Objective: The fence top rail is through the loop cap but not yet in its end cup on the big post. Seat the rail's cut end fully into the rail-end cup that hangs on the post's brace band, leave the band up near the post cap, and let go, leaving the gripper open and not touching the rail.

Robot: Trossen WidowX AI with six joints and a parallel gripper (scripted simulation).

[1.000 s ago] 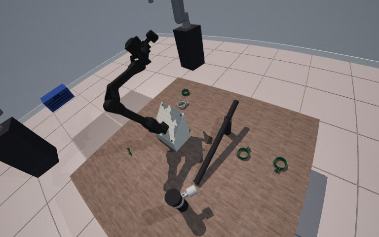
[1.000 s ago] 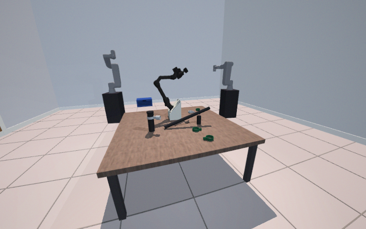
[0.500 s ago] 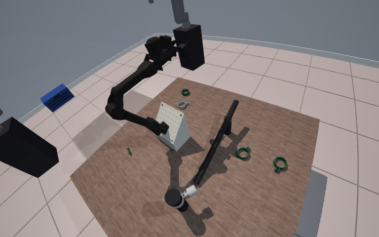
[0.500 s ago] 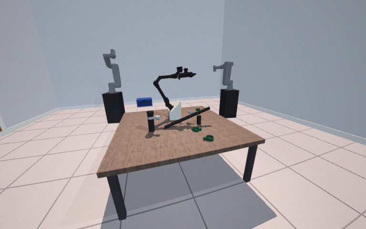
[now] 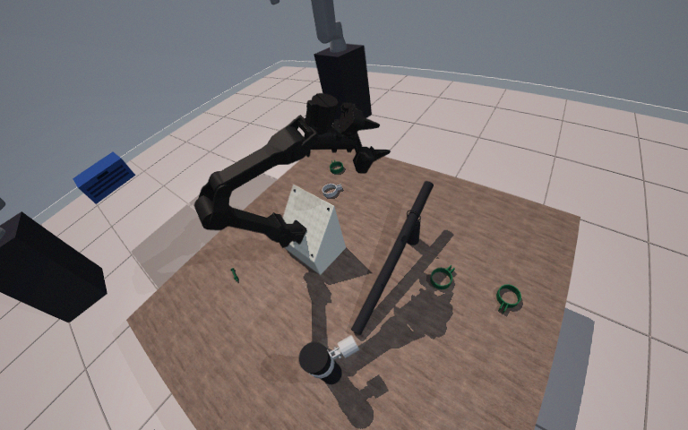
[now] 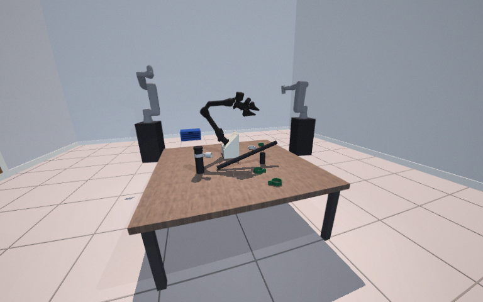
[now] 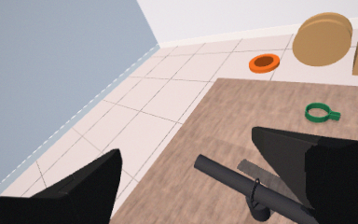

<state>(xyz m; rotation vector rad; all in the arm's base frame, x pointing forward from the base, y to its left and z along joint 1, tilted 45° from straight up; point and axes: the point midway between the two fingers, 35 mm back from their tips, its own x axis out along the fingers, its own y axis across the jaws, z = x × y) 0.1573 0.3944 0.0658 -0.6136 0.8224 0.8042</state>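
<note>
My gripper tip is 43 cm to the left of the grey rail-end cup, 28 cm above it and 21 cm short of it. The rest, counted from my gripper tip: small green piece: 53 cm to the right, 42 cm below, 35 cm behind; small black post: 32 cm below, 8 cm ahead, 3 cm to the left.
</note>
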